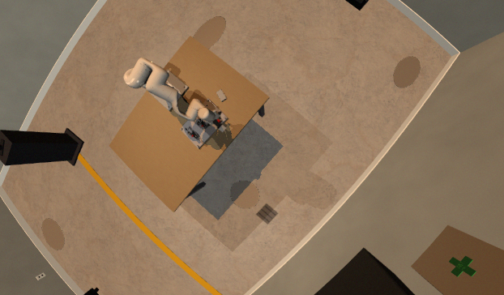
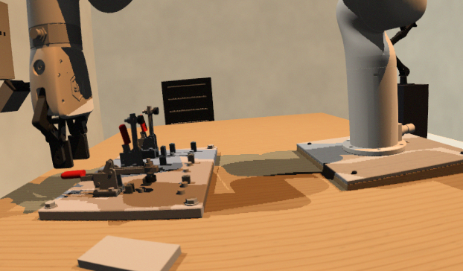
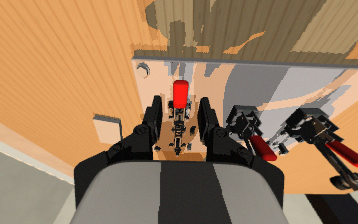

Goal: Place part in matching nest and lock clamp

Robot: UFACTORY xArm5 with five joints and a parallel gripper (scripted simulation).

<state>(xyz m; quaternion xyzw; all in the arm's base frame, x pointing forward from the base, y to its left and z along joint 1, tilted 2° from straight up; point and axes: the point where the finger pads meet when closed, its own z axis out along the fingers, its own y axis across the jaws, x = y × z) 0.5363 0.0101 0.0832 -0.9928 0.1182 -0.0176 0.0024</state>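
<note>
The clamp lies 60 mm behind my hand, 10 mm to the left of it and 40 mm below it. From my hand the other things lie so: fixture plate 110 mm behind, 90 mm to the right, 80 mm below; flat tan part 100 mm behind, 190 mm to the left, 80 mm below.
</note>
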